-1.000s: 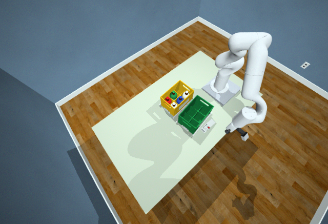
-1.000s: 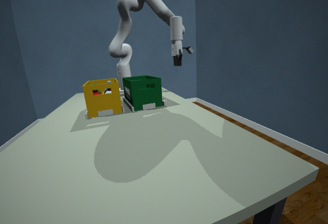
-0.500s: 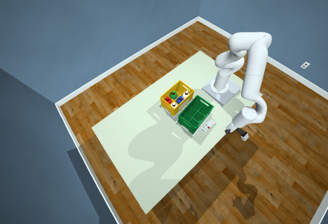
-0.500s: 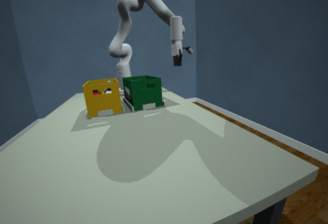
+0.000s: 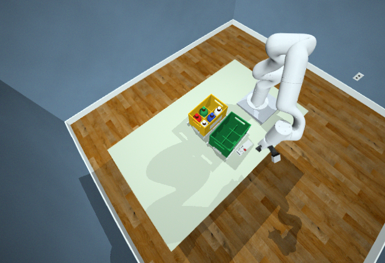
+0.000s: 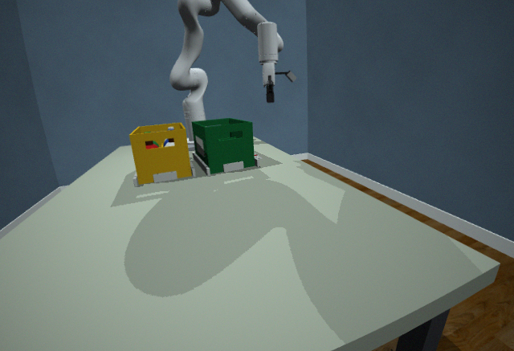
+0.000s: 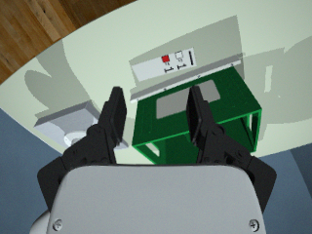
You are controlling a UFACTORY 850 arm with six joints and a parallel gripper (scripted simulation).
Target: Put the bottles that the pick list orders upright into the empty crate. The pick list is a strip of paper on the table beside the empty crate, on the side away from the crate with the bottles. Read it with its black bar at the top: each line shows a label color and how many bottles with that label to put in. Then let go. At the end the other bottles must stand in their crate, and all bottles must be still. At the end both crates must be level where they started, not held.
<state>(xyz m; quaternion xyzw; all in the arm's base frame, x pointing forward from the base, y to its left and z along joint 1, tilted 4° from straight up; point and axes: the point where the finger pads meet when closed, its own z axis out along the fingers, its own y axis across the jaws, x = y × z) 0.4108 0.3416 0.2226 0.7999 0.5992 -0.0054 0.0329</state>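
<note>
My gripper is now 50 mm short of the blue-label bottle, 440 mm to the left of it and 170 mm above it. Round my hand: pick list (10 mm behind, 100 mm to the right, 260 mm below); green crate (40 mm ahead, 240 mm to the right, 170 mm below); yellow crate (50 mm ahead, 480 mm to the right, 170 mm below).
</note>
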